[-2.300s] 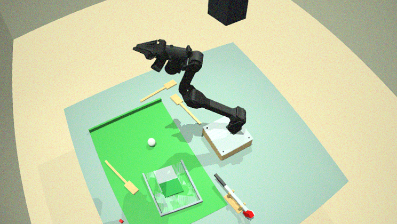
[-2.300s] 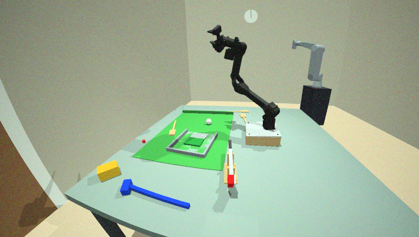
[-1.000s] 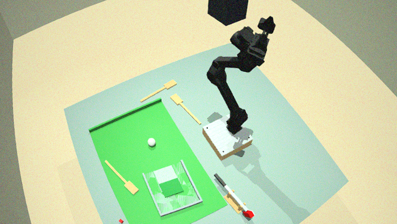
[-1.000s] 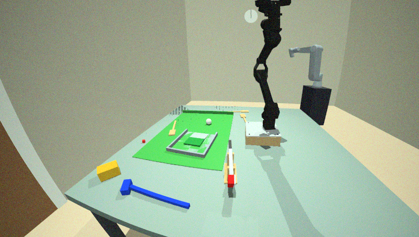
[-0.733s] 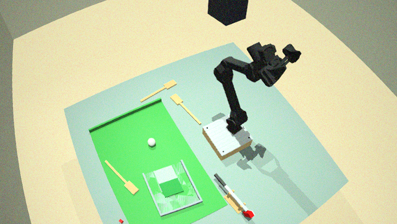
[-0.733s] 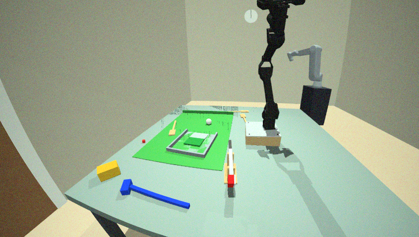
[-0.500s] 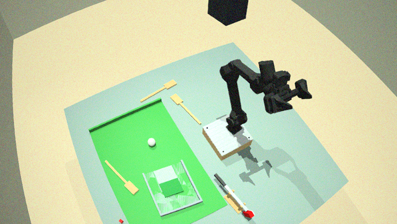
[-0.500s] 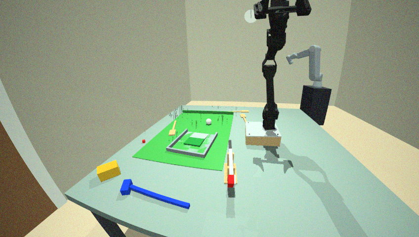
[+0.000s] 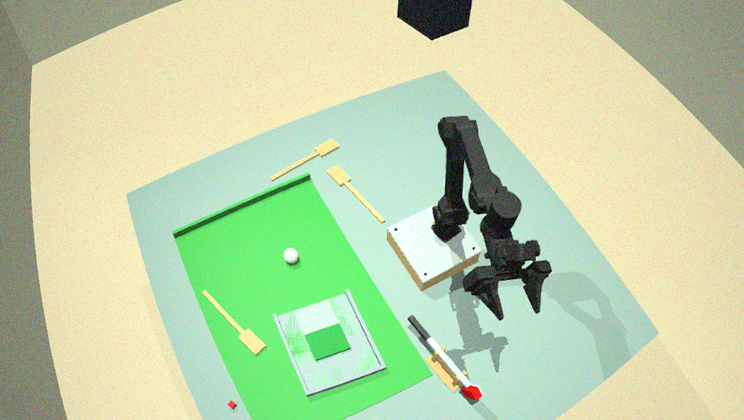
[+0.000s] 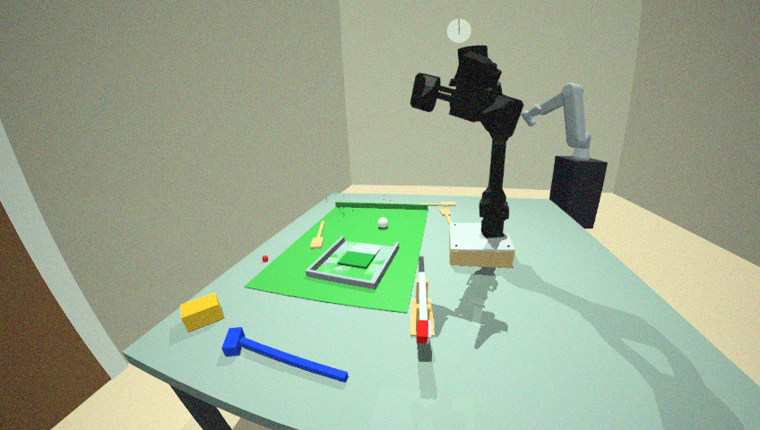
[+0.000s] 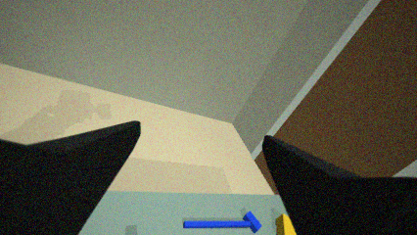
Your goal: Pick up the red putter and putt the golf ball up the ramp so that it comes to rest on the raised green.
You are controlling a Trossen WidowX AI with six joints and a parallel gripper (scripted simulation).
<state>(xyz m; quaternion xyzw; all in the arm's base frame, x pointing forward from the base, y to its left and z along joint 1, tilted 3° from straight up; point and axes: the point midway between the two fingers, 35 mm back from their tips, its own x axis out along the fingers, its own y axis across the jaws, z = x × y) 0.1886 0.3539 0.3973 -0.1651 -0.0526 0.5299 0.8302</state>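
Right now my gripper tip is 30 mm short of the red putter, 90 mm to the left of it and 390 mm above it. Also, from my gripper tip: grey frame 230 mm ahead, 310 mm to the right, 440 mm below; wooden stand 30 mm ahead, 70 mm to the right, 410 mm below; blue mallet 330 mm ahead, 70 mm to the left, 430 mm below.
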